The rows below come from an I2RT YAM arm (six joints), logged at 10 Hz.
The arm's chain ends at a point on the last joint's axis. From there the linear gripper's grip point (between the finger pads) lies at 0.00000 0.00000 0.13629 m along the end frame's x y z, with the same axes.
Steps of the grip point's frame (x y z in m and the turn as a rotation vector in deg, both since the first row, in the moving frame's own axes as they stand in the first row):
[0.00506, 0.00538, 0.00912, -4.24, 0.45, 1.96]
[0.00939, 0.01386, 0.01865, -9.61, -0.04, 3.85]
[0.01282, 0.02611, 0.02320, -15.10, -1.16, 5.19]
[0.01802, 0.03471, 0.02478, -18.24, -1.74, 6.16]
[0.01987, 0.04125, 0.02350, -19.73, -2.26, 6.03]
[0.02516, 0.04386, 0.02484, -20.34, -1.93, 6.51]
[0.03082, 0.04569, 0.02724, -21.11, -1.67, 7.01]
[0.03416, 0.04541, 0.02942, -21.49, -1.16, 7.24]
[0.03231, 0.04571, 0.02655, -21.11, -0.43, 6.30]
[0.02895, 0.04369, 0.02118, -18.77, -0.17, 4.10]
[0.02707, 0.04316, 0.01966, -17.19, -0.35, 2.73]
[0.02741, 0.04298, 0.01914, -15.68, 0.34, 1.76]
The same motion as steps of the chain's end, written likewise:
[0.00416, -0.00471, 0.00950, -4.24, 0.45, 1.96]
[0.01025, -0.00887, 0.02056, -9.61, -0.04, 3.85]
[0.01716, -0.00922, 0.02793, -15.10, -1.16, 5.19]
[0.02439, -0.00764, 0.03168, -18.24, -1.74, 6.16]
[0.02757, -0.00438, 0.03160, -19.73, -2.26, 6.03]
[0.03236, -0.00314, 0.03340, -20.34, -1.93, 6.51]
[0.03773, -0.00303, 0.03643, -21.11, -1.67, 7.01]
[0.04004, -0.00421, 0.03891, -21.49, -1.16, 7.24]
[0.03603, -0.00322, 0.03569, -21.11, -0.43, 6.30]
[0.03093, -0.00011, 0.02843, -18.77, -0.17, 4.10]
[0.02886, 0.00292, 0.02575, -17.19, -0.35, 2.73]
[0.02718, 0.00614, 0.02421, -15.68, 0.34, 1.76]

